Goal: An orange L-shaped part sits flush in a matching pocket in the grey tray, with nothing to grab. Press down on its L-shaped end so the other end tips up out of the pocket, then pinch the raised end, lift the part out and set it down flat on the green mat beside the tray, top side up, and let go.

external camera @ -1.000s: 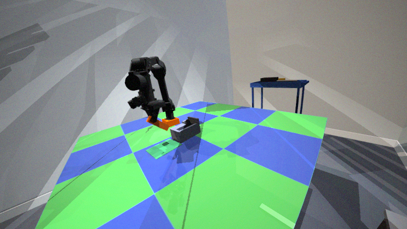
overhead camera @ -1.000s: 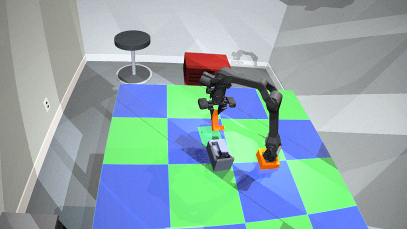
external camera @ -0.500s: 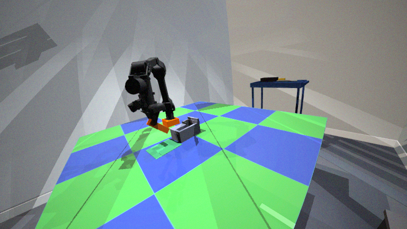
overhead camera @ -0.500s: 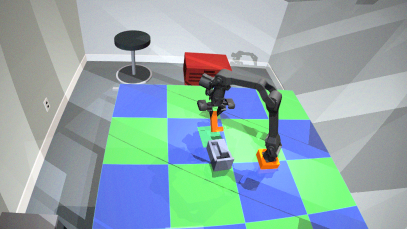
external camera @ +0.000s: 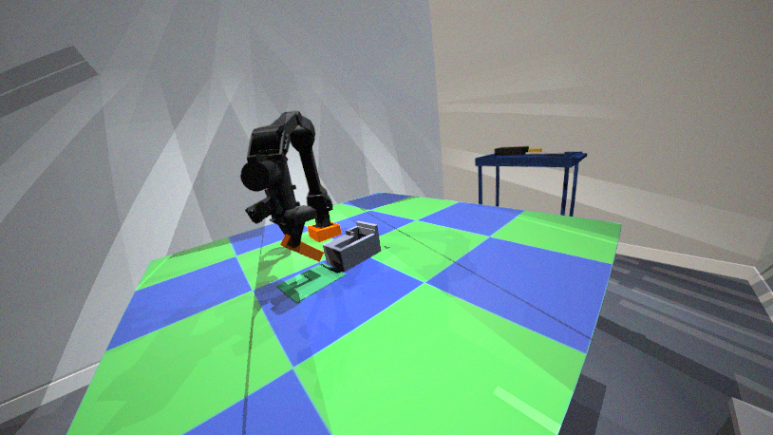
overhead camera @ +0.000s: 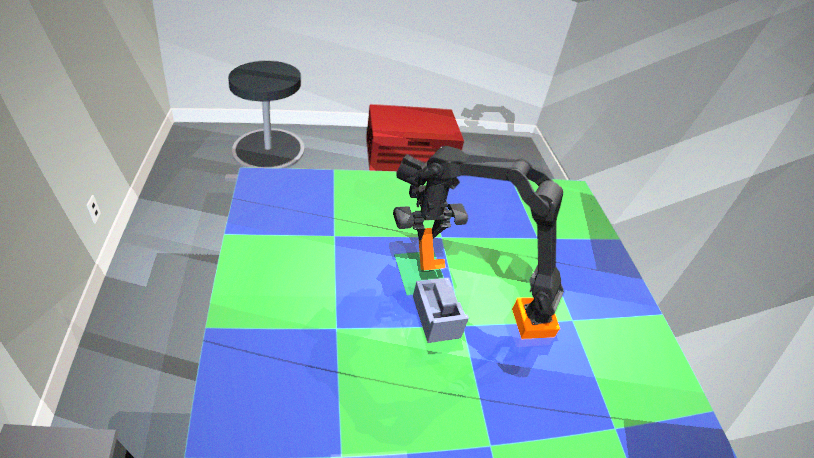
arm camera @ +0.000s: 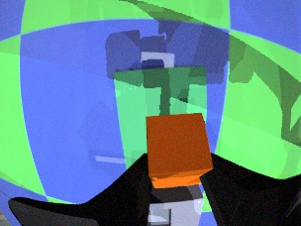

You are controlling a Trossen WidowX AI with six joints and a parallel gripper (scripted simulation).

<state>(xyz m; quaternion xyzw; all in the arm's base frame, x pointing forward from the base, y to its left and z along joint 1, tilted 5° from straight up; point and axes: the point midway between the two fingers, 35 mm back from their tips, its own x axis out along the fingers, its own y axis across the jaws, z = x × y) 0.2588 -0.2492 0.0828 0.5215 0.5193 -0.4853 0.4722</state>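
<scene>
Now: the green mat 20 mm to the left of my gripper tip and 130 mm below it. Also, from my gripper tip: orange L-shaped part (10 mm behind, 30 mm to the left, 30 mm below).
</scene>
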